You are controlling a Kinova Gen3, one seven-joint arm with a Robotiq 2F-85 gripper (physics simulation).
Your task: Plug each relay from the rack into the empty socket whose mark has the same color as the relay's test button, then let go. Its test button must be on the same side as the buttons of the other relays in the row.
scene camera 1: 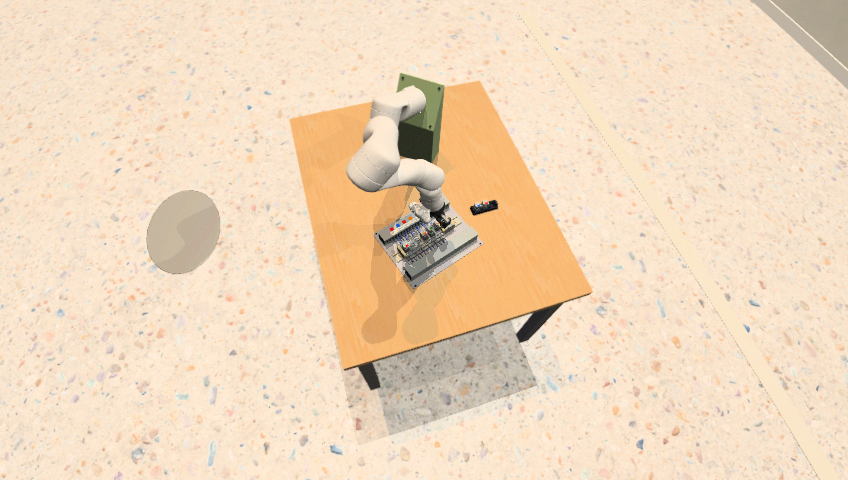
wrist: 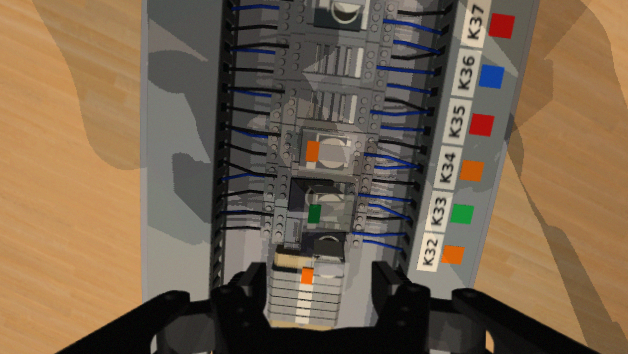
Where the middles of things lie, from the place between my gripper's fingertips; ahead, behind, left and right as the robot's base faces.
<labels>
My gripper is now 80 mm above the panel [scene camera 1: 391, 248] and 40 mm to the left of it.
</labels>
